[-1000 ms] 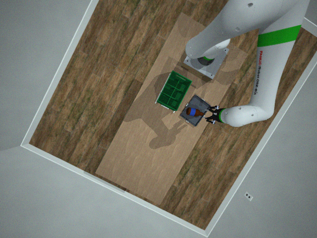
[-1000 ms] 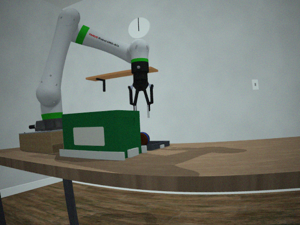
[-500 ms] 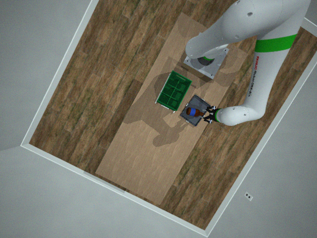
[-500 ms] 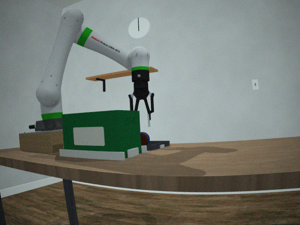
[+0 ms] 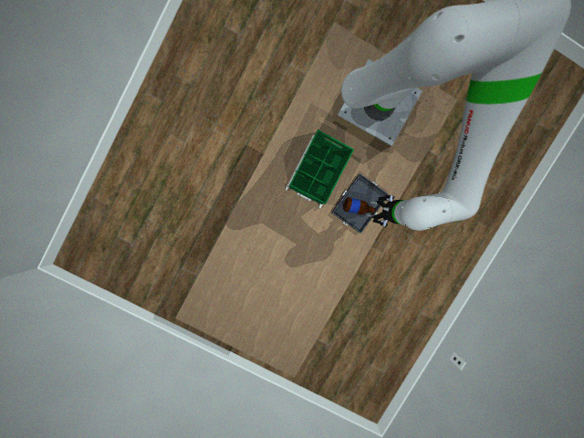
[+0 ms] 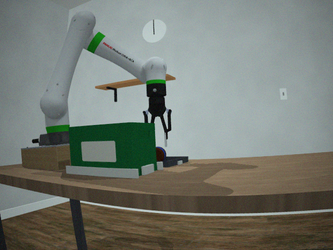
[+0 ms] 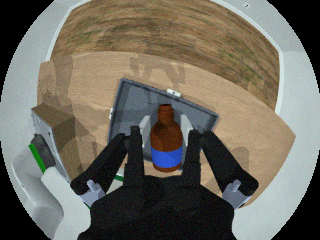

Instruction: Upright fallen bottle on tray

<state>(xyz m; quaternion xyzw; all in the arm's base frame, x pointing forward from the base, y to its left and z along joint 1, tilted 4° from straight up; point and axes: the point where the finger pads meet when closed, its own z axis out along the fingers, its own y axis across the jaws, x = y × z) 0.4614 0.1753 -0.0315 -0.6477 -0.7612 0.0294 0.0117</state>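
Now: the bottle 60 mm below my hand, 50 mm to the right of it and 10 mm ahead of it. Also, from my hand: green crate: 320 mm to the right, 80 mm behind, 20 mm below; tray: 90 mm below, 50 mm to the right, 10 mm behind.
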